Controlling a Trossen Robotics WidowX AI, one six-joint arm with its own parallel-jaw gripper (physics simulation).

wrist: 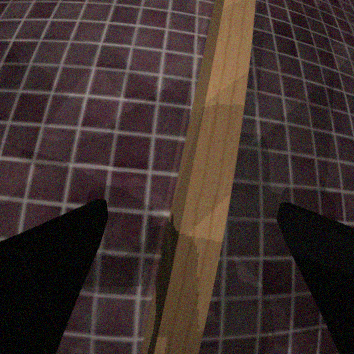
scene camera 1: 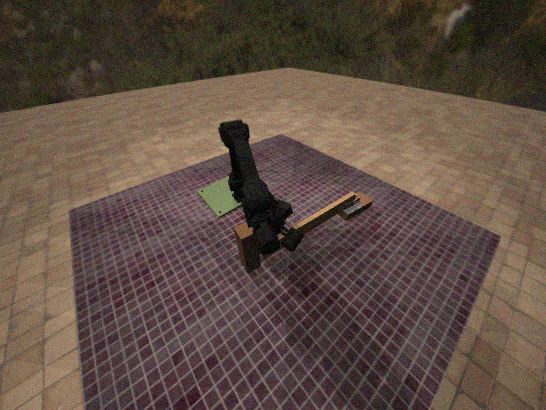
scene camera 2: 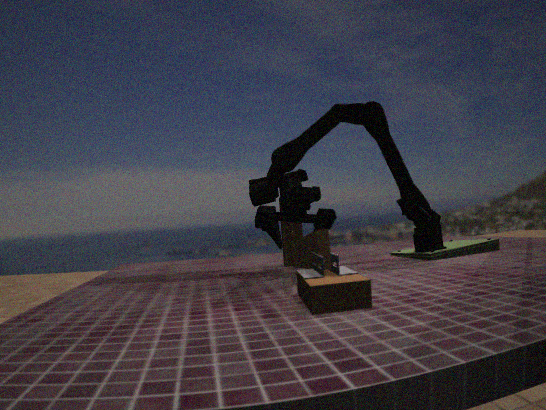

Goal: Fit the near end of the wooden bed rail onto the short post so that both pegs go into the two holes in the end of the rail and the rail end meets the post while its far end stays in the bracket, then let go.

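Seen in the pictures: gripper, fingertip midpoint: [wrist: 194, 209] [scene camera 1: 286, 235]; arm's base, origin of the base link: [scene camera 1: 240, 196] [scene camera 2: 430, 250].
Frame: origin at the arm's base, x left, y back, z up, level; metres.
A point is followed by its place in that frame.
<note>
The wooden bed rail [scene camera 1: 320, 216] @(x 0.171, y -0.339, z 0.059 m) [wrist: 216, 140] @(x 0.055, y -0.329, z 0.057 m) slopes slightly across the mat. Its far end lies in the metal-sided bracket [scene camera 1: 356, 209] [scene camera 2: 341, 296]. The short post [scene camera 1: 246, 247] [scene camera 2: 292, 247] stands upright at the rail's near end. The arm hides that joint in scene camera 1, and the near end runs out of the bottom of the wrist view. The pegs and holes do not show, so whether the end meets the post cannot be told. My gripper [scene camera 1: 281, 240] @(x 0.026, y -0.329, z 0.037 m) [scene camera 2: 298, 227] [wrist: 194, 209] @(x 0.026, y -0.329, z 0.037 m) is open around the rail near the post, with a gap on each side.
The arm's green base plate [scene camera 1: 216, 200] @(x -0.106, y 0.035, z -0.002 m) [scene camera 2: 470, 246] @(x 0.063, y 0.081, z 0.003 m) lies behind the post in scene camera 1. The tiled purple mat [scene camera 1: 200, 325] @(x -0.328, y -0.423, z -0.016 m) [scene camera 2: 200, 350] @(x 0.578, y -0.491, z -0.016 m) lies under everything, with stone paving [scene camera 1: 40, 320] around it. The arm arches over the post side.
</note>
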